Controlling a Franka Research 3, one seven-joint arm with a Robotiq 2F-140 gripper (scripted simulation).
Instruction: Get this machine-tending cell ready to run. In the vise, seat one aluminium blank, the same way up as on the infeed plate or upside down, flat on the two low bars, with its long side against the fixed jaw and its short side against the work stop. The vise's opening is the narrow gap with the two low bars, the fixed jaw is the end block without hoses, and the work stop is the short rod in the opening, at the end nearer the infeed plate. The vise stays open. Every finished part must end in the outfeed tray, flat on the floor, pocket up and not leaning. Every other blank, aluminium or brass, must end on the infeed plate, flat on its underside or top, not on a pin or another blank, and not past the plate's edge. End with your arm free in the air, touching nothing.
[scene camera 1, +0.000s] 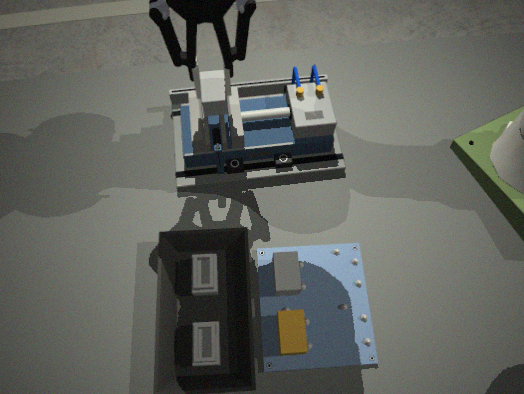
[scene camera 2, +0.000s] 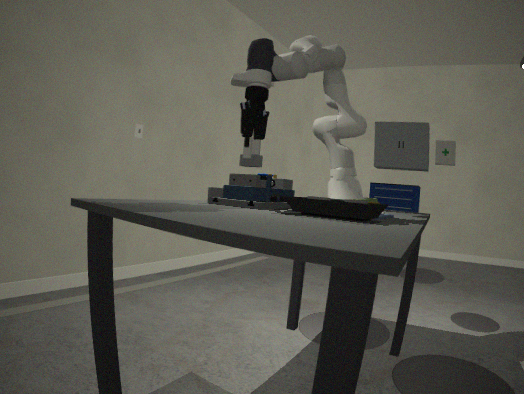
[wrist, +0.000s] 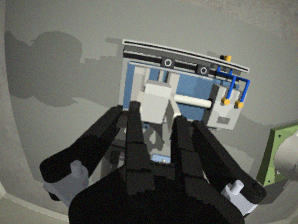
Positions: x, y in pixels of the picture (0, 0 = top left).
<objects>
gripper: scene camera 1; scene camera 2; wrist 154, 102
same spot on gripper: (scene camera 1: 179, 57) = (scene camera 2: 248, 128)
same spot on vise: (wrist: 192, 86) = (scene camera 1: 262, 107)
</objects>
